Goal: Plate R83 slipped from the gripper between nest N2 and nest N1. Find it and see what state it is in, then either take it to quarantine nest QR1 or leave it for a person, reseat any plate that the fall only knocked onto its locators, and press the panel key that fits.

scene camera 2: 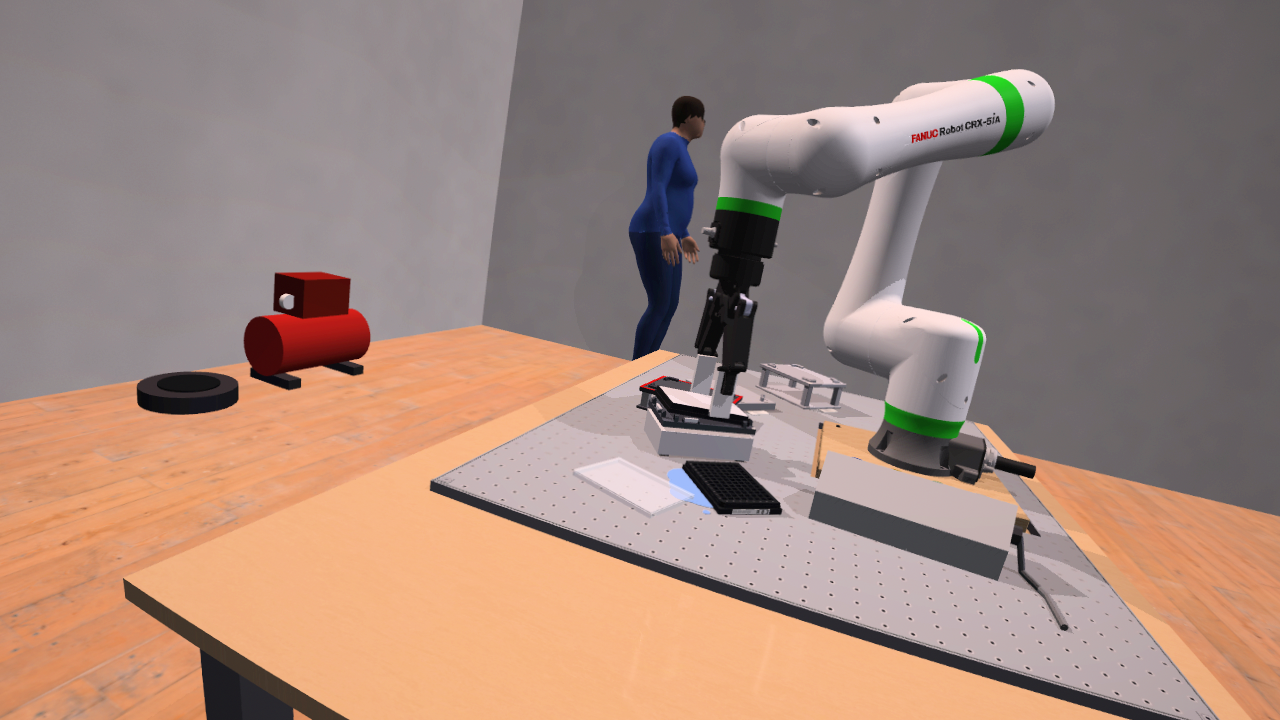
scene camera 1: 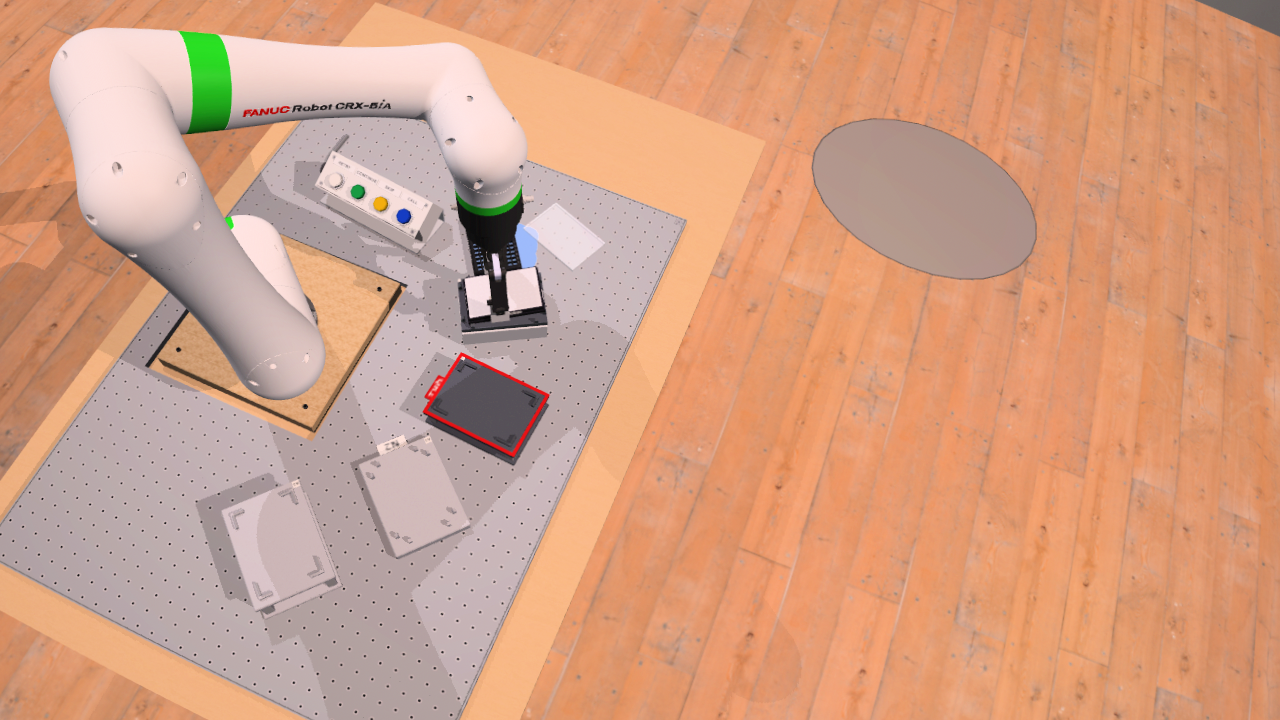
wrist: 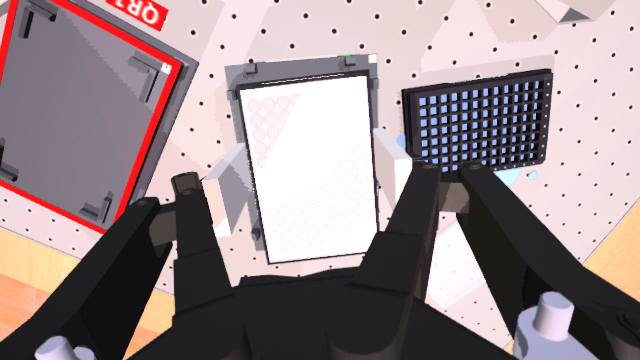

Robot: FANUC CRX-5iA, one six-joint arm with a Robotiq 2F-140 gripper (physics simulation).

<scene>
My gripper (scene camera 2: 707, 407) grips a white-topped plate (scene camera 1: 524, 291). I also see a clear lid (scene camera 2: 644, 492) and a button box (scene camera 1: 377, 203).
The white-topped plate shows as well in scene camera 2 (scene camera 2: 676, 401) and in the wrist view (wrist: 309, 140). The clear lid is seen too in scene camera 1 (scene camera 1: 567, 239) and in the wrist view (wrist: 454, 273). My gripper also shows in scene camera 1 (scene camera 1: 496, 296) and in the wrist view (wrist: 311, 157).
</scene>
